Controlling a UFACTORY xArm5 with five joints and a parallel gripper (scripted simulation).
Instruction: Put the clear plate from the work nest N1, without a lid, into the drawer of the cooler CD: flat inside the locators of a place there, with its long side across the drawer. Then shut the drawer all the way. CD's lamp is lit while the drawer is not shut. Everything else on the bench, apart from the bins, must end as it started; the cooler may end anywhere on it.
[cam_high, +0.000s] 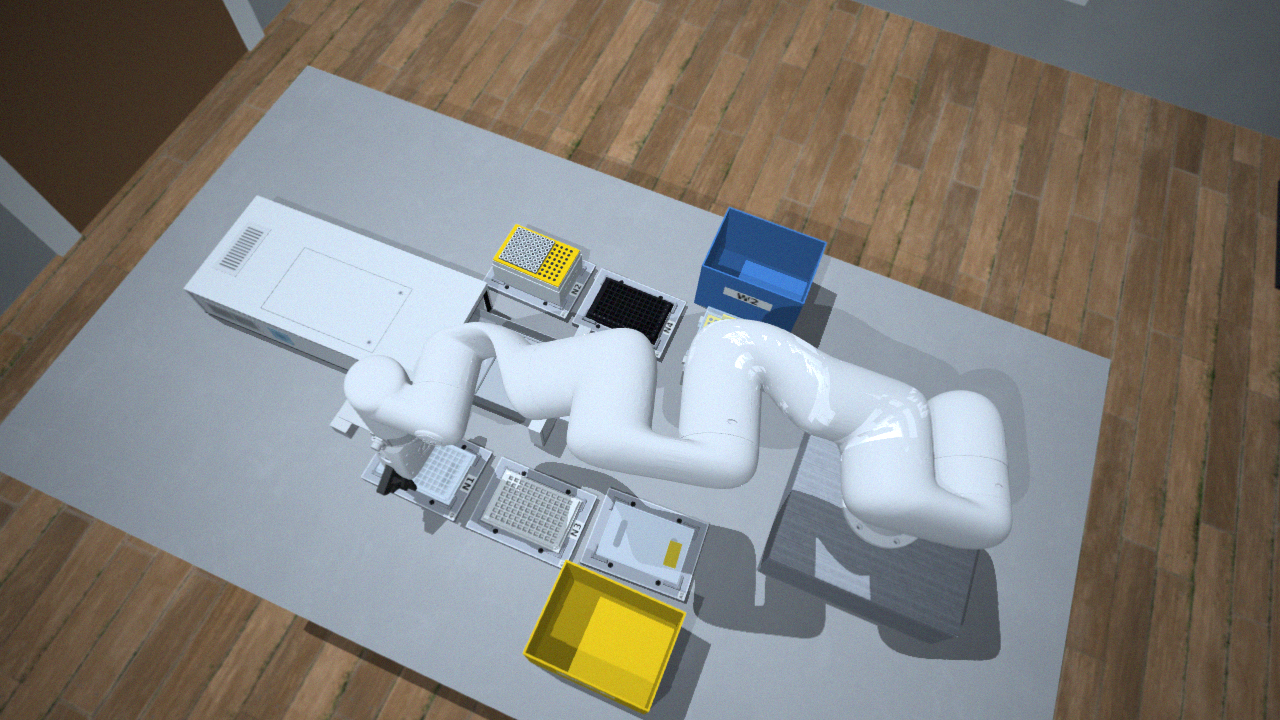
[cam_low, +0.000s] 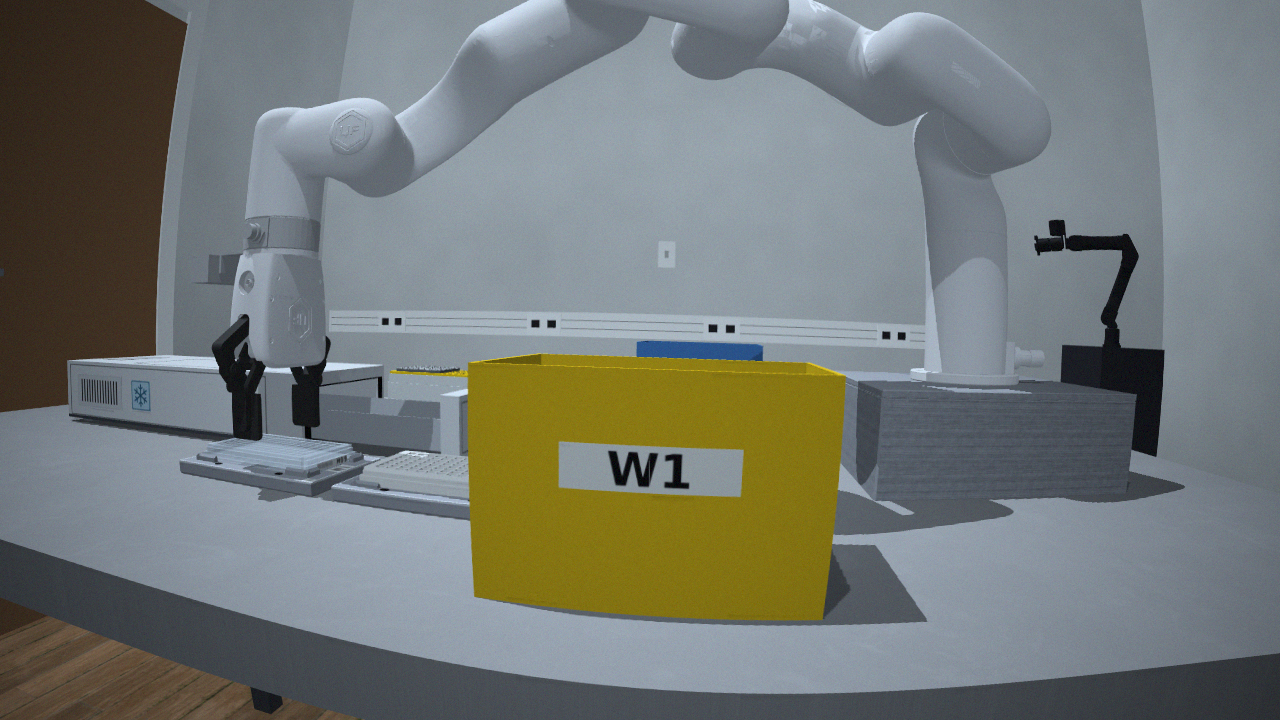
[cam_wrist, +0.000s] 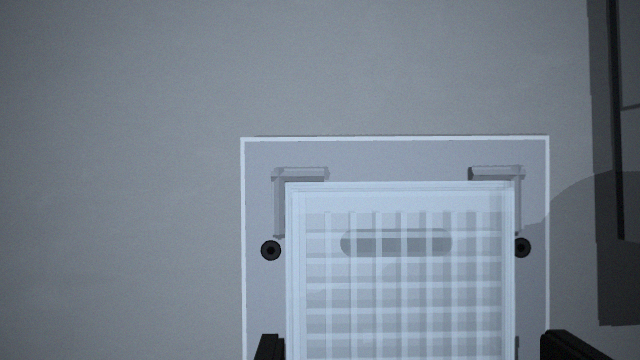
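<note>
The clear plate is 30 mm below my hand. From my hand the other things lie so: drawer: 20 mm behind, 190 mm to the right, 10 mm below; white well plate: 180 mm behind, 30 mm below; nest N1: 40 mm below.
</note>
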